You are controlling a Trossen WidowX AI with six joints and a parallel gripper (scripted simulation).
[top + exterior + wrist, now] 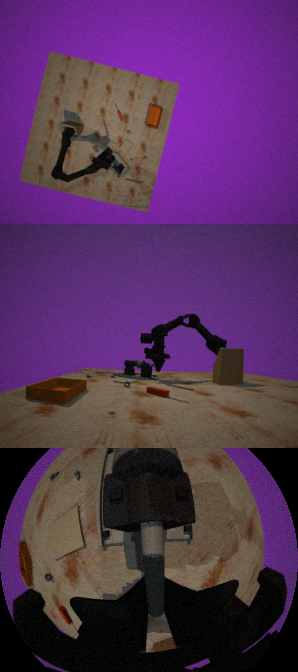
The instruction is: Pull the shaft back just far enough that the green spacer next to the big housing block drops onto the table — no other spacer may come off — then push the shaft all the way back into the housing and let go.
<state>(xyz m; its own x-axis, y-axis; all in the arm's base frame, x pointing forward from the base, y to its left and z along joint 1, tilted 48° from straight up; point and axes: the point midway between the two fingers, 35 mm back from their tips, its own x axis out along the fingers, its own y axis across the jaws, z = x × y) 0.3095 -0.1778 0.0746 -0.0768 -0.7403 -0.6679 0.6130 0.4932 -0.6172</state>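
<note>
My gripper tip is 6 cm short of the shaft, 4 cm to the left of it and 3 cm below it. From my gripper tip the other things lie so: red-handled screwdriver 3 cm ahead, 41 cm to the left, 4 cm below; green spacer 10 cm ahead, 8 cm to the right, 3 cm above; orange tray 38 cm ahead, 43 cm to the left, 4 cm below.
</note>
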